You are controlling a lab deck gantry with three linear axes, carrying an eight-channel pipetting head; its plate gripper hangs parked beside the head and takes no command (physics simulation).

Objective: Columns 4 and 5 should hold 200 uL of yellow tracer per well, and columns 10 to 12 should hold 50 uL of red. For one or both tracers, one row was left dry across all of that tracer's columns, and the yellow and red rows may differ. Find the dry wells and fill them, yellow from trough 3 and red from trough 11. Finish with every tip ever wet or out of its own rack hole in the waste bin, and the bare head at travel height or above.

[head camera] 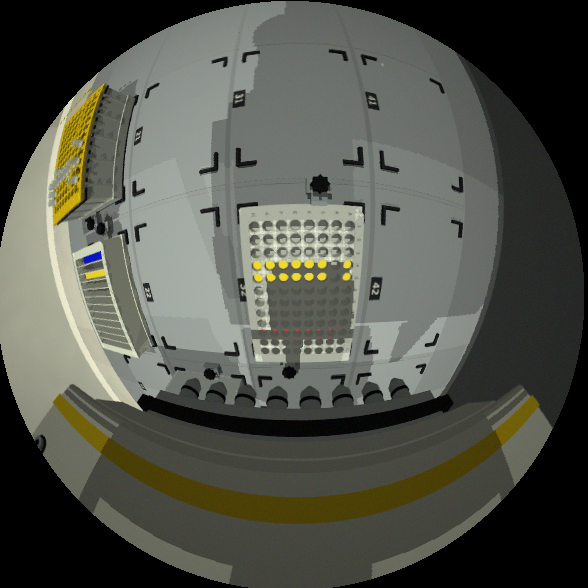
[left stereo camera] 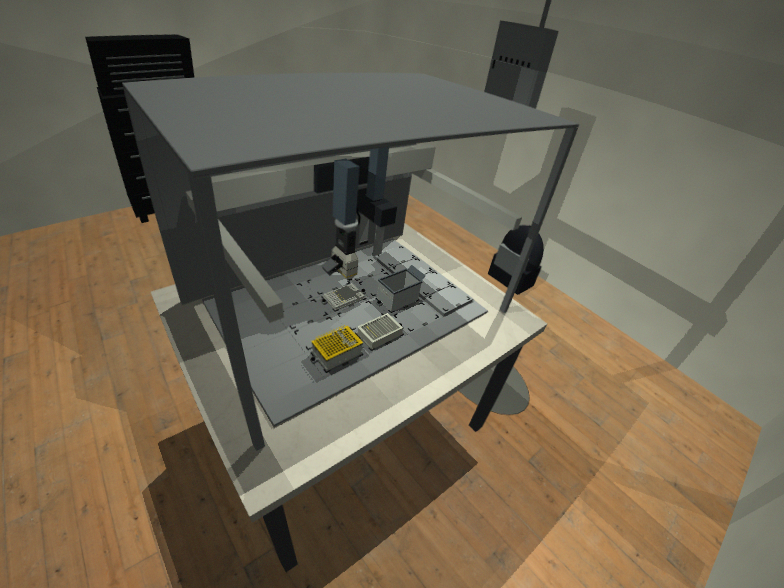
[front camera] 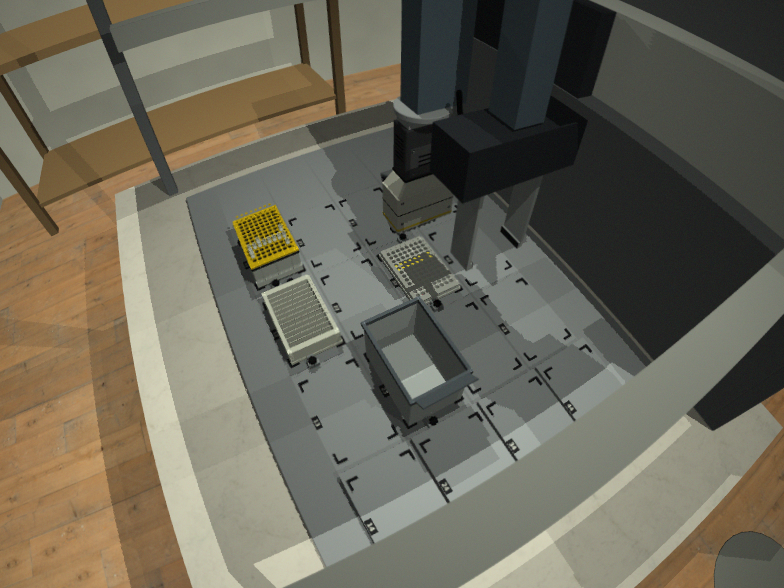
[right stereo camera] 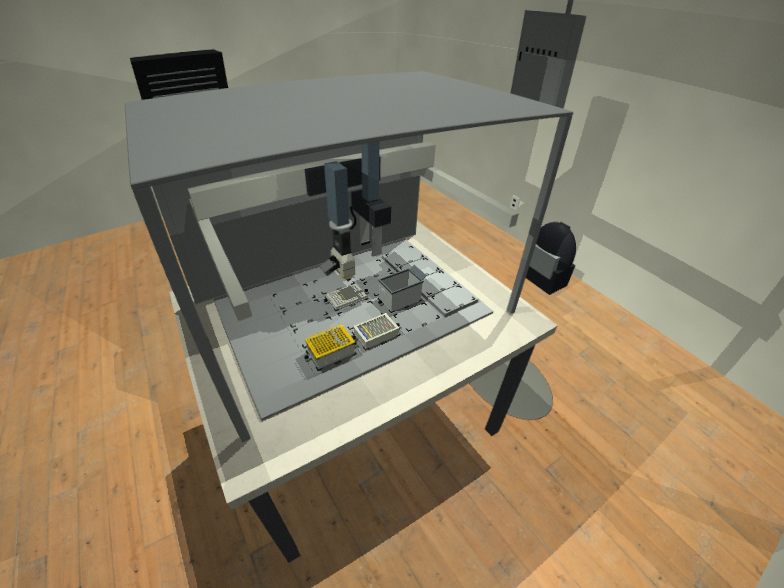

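Observation:
The bare pipetting head [front camera: 417, 196] [left stereo camera: 346, 262] stands behind the well plate [front camera: 457, 287] [head camera: 356, 241]; its nozzles [head camera: 276, 396] carry no tips. In the head view yellow fills columns 4 and 5 except row B, second from the right. Small red spots show in shadow lower down; which red row is dry cannot be told. The trough block [front camera: 316, 350] [head camera: 128, 307] shows blue and, in trough 3, yellow. The yellow tip rack [front camera: 273, 260] [head camera: 112, 159] holds some clear tips. The waste bin [front camera: 443, 390] [left stereo camera: 397, 298] stands beside the plate. The parked plate gripper [front camera: 488, 251] is open and empty.
The gripper's dark carrier block [front camera: 468, 158] hangs beside the head. Black locating knobs [front camera: 436, 303] [head camera: 319, 183] stand by the plate. A dark back panel [front camera: 633, 240] rises behind the deck. Frame posts [left stereo camera: 231, 316] [right stereo camera: 538, 208] stand at the table's corners.

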